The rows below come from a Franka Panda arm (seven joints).
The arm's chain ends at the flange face. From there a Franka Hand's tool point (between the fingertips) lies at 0.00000 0.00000 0.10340 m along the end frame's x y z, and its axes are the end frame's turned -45 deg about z.
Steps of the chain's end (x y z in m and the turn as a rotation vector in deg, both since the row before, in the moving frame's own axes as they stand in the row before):
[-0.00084 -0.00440 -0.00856 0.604 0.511 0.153]
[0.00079 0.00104 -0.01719 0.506 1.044 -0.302]
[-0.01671 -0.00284 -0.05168 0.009 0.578 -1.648]
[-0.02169 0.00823 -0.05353 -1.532 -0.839 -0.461]
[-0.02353 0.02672 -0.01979 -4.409 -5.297 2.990]
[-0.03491 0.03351 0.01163 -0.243 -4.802 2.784]
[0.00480 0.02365 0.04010 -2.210 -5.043 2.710]
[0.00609 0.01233 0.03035 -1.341 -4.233 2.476]
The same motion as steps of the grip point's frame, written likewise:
[0.00394 -0.00382 -0.00857 0.066 0.788 0.153]
[0.00180 0.00198 -0.01721 -0.380 1.096 -0.302]
[-0.00905 -0.01311 -0.05169 -0.402 0.415 -1.648]
[-0.02418 -0.00862 -0.05358 -0.490 -1.677 -0.461]
[-0.04785 0.00080 -0.02054 0.628 -6.863 2.990]
[-0.05467 -0.00695 0.01127 3.224 -3.567 2.784]
[-0.02248 0.01629 0.03962 2.003 -5.129 2.710]
[-0.01144 0.00919 0.03004 2.045 -3.941 2.476]

